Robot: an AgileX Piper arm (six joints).
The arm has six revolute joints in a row. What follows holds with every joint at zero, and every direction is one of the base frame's.
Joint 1 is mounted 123 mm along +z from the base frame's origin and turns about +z.
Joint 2 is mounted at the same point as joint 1 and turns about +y.
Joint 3 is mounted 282.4 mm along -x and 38.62 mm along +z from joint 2 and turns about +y.
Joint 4 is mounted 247.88 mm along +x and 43.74 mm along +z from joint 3 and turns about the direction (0.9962, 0, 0.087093).
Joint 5 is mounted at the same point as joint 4 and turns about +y.
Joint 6 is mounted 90.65 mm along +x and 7.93 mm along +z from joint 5 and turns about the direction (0.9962, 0, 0.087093).
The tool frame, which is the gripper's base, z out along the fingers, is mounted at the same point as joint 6; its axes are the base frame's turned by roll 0, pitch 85.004 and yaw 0 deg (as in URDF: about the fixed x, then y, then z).
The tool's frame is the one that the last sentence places.
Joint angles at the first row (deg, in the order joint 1, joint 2, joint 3, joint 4, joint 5, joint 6):
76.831 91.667 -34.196 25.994 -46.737 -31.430
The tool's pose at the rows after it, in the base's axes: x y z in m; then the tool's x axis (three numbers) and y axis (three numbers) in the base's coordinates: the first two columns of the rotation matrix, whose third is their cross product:
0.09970, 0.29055, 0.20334, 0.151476, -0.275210, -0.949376, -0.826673, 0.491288, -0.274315
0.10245, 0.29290, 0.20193, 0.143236, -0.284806, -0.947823, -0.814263, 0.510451, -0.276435
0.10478, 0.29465, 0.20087, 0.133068, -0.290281, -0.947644, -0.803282, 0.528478, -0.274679
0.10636, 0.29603, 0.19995, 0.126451, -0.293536, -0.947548, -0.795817, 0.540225, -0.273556
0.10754, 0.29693, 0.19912, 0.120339, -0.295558, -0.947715, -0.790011, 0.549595, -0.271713
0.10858, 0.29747, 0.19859, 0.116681, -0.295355, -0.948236, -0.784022, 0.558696, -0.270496
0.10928, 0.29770, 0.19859, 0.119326, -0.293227, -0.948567, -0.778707, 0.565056, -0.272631
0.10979, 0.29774, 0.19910, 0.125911, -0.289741, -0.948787, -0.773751, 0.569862, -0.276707
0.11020, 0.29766, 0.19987, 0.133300, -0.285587, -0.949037, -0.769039, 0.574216, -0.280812
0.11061, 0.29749, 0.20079, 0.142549, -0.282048, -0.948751, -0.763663, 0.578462, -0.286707
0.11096, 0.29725, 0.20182, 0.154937, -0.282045, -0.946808, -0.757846, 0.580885, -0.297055
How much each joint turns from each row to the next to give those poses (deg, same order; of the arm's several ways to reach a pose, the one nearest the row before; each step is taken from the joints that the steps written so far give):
0.000 0.982 -0.787 1.754 -0.063 -1.287
0.000 0.811 -0.767 2.025 -0.155 -1.282
0.001 0.640 -0.623 1.771 -0.195 -0.894
-0.001 0.505 -0.448 1.123 -0.191 -0.538
0.001 0.382 -0.304 0.863 -0.173 -0.336
-0.001 0.303 -0.207 0.699 -0.341 -0.252
0.001 0.187 -0.090 0.332 -0.522 -0.225
-0.001 0.089 -0.034 0.119 -0.609 -0.231
-0.001 0.027 -0.010 0.056 -0.609 -0.216
0.001 0.001 0.000 0.065 -0.646 -0.336
0.001 -0.048 0.000 0.087 -0.545 -0.648

